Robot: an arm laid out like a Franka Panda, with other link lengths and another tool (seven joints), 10 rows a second.
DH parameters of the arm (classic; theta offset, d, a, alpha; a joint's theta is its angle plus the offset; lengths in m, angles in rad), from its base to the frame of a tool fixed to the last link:
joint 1: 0 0.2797 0 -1.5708
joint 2: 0 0 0 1.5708
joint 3: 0 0.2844 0.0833 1.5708
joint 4: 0 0 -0.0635 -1.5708
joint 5: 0 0.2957 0 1.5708
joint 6: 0 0 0.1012 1.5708
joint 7: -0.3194 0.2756 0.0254 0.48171
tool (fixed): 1.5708 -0.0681 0 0
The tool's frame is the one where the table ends.
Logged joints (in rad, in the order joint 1, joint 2, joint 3, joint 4, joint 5, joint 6, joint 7), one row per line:
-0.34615 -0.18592 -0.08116 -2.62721 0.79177 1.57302 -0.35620
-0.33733 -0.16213 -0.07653 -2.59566 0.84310 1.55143 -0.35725
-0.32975 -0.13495 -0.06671 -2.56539 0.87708 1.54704 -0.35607
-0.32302 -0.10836 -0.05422 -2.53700 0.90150 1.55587 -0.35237
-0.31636 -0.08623 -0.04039 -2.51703 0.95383 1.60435 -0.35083
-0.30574 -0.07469 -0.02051 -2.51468 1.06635 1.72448 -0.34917
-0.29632 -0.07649 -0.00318 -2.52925 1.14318 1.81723 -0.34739
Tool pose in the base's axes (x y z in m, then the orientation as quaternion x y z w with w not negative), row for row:
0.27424 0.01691 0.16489 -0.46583 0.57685 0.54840 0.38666
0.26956 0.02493 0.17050 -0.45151 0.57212 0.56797 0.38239
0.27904 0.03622 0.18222 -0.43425 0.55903 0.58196 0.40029
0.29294 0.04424 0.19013 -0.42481 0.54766 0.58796 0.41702
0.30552 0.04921 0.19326 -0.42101 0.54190 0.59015 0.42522
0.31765 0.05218 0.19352 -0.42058 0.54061 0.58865 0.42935
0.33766 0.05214 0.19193 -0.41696 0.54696 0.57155 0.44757
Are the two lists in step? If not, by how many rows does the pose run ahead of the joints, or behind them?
The pose runs 2 rows behind the joints: the pose in row i belongs to the joints in row i - 2.
